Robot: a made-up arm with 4 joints. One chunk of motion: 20 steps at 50 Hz.
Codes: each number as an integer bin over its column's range. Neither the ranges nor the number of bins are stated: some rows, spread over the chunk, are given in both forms.
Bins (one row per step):
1: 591 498 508 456 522 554
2: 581 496 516 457 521 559
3: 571 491 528 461 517 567
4: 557 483 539 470 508 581
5: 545 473 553 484 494 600
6: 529 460 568 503 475 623
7: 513 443 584 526 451 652
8: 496 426 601 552 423 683
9: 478 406 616 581 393 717
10: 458 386 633 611 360 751
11: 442 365 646 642 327 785
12: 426 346 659 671 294 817
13: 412 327 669 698 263 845
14: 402 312 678 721 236 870
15: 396 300 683 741 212 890
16: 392 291 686 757 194 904
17: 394 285 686 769 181 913
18: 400 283 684 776 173 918
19: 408 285 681 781 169 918
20: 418 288 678 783 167 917
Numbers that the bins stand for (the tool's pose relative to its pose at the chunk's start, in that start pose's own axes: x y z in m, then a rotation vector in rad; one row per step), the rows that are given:
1: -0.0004 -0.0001 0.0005 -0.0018 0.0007 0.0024
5: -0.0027 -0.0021 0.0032 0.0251 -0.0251 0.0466
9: -0.0061 -0.0075 0.0070 0.1183 -0.1181 0.1590
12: -0.0087 -0.0123 0.0096 0.2048 -0.2092 0.2551
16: -0.0104 -0.0167 0.0112 0.2874 -0.3013 0.3387
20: -0.0091 -0.0169 0.0107 0.3124 -0.3262 0.3512
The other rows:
2: -0.0009 -0.0003 0.0010 -0.0008 -0.0002 0.0072
3: -0.0014 -0.0007 0.0017 0.0030 -0.0039 0.0149
4: -0.0021 -0.0013 0.0024 0.0117 -0.0122 0.0283
6: -0.0035 -0.0032 0.0041 0.0434 -0.0426 0.0687
7: -0.0043 -0.0045 0.0051 0.0655 -0.0647 0.0965
8: -0.0052 -0.0059 0.0061 0.0905 -0.0905 0.1263
10: -0.0071 -0.0091 0.0080 0.1471 -0.1485 0.1917
11: -0.0079 -0.0108 0.0088 0.1769 -0.1789 0.2244
13: -0.0094 -0.0138 0.0102 0.2308 -0.2378 0.2820
14: -0.0099 -0.0150 0.0107 0.2529 -0.2627 0.3060
15: -0.0102 -0.0160 0.0110 0.2721 -0.2848 0.3253
17: -0.0103 -0.0172 0.0112 0.2990 -0.3133 0.3474
18: -0.0100 -0.0173 0.0111 0.3057 -0.3207 0.3522
19: -0.0096 -0.0172 0.0109 0.3105 -0.3244 0.3522

